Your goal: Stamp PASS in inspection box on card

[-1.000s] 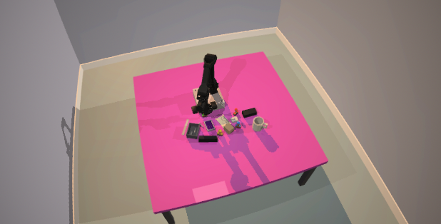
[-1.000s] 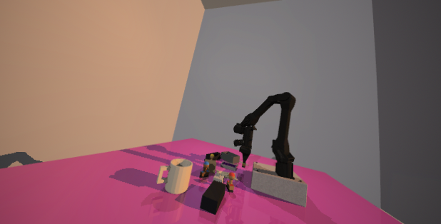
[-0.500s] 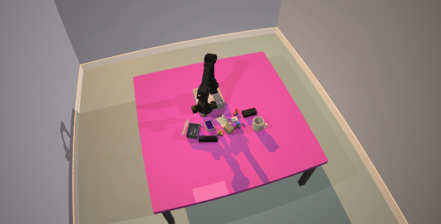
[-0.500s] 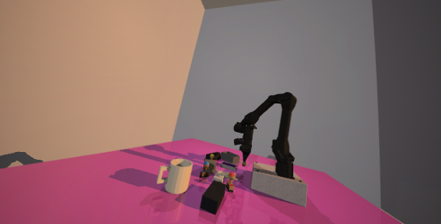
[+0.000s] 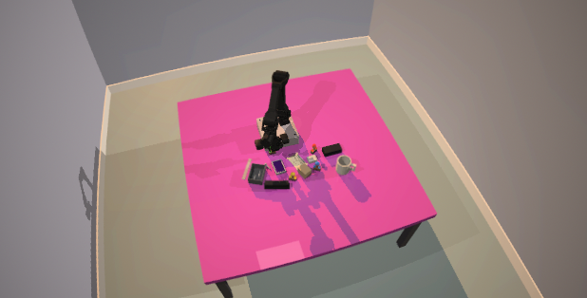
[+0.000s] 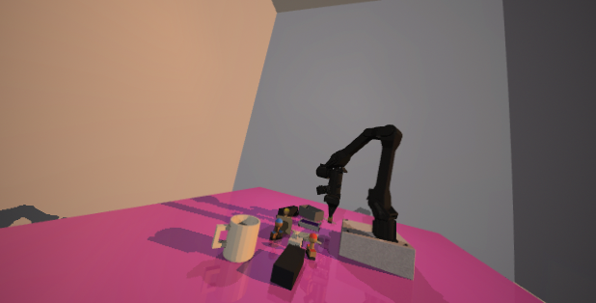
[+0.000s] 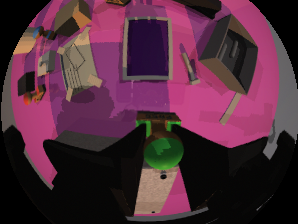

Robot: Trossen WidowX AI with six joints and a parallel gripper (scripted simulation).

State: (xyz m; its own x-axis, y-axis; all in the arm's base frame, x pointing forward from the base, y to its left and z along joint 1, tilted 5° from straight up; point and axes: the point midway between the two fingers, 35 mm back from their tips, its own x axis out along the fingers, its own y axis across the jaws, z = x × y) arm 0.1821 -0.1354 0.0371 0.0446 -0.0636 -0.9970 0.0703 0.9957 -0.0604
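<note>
The purple ink pad is 90 mm ahead of my gripper tip, 10 mm to the left of it and 60 mm below it. The rest, counted from my gripper tip: white card: 80 mm ahead, 120 mm to the left, 60 mm below; dark tray: 100 mm ahead, 130 mm to the right, 50 mm below; green-knobbed stamp: right at my gripper tip.
</note>
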